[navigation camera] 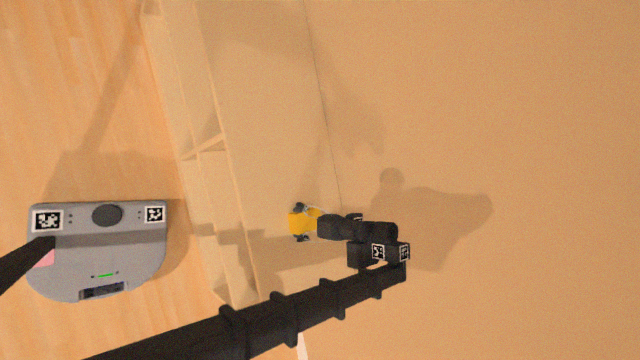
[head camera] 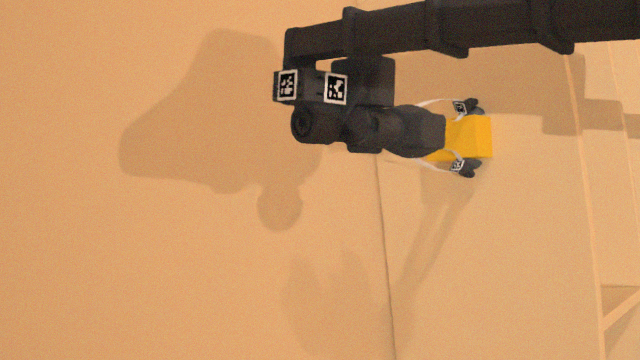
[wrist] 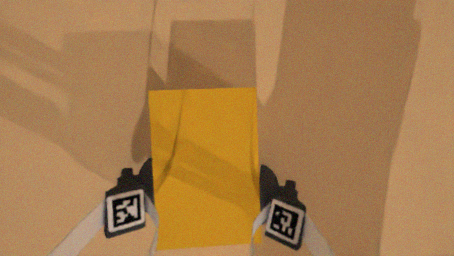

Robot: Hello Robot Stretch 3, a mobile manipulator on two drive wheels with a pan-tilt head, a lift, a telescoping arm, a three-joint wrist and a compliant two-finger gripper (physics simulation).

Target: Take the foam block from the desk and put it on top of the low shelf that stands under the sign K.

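Seen in the pictures: gripper, fingertip midpoint: (navigation camera: 295,221) (head camera: 476,138) (wrist: 210,179); robot's base, origin of the base link: (navigation camera: 107,214).
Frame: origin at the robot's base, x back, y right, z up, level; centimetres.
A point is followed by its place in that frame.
Observation:
The yellow foam block (head camera: 482,136) @(z 63.8, x 2.5, y 41.5 cm) (navigation camera: 296,224) @(z 65.1, x 2.6, y 41.5 cm) (wrist: 205,125) @(z 65.5, x 1.7, y 48.4 cm) is between the two fingers of my gripper (head camera: 468,137) @(z 61.0, x 2.3, y 44.2 cm) (navigation camera: 301,222) @(z 61.0, x 2.3, y 44.2 cm) (wrist: 210,179) @(z 61.0, x 2.3, y 44.2 cm), which press on its opposite sides. The gripper is shut on the block. In the head and navigation views they are over the bare top of the low shelf (head camera: 500,250) @(z 61.1, x -14.1, y 38.4 cm) (navigation camera: 265,125) @(z 61.0, x -26.3, y 33.9 cm), near its back edge. Whether the block's underside touches the top, I cannot tell. The gripper body hides part of the block in the head view. The sign K and the desk do not show.
The plain wall (head camera: 150,280) @(z 104.0, x -18.3, y 62.7 cm) (navigation camera: 500,125) @(z 110.4, x -19.9, y 62.4 cm) rises behind the shelf's back edge. My dark arm (head camera: 490,27) @(z 96.6, x 9.1, y 22.3 cm) (navigation camera: 200,335) @(z 96.1, x 8.1, y 7.5 cm) reaches across the shelf. Open shelf compartments with a divider (navigation camera: 207,145) @(z 46.3, x -21.5, y 22.3 cm) face my grey base (navigation camera: 125,250) @(z 16.0, x 11.8, y 4.9 cm), which stands on the wooden floor (navigation camera: 40,125) @(z 0.0, x -31.2, y -17.6 cm).

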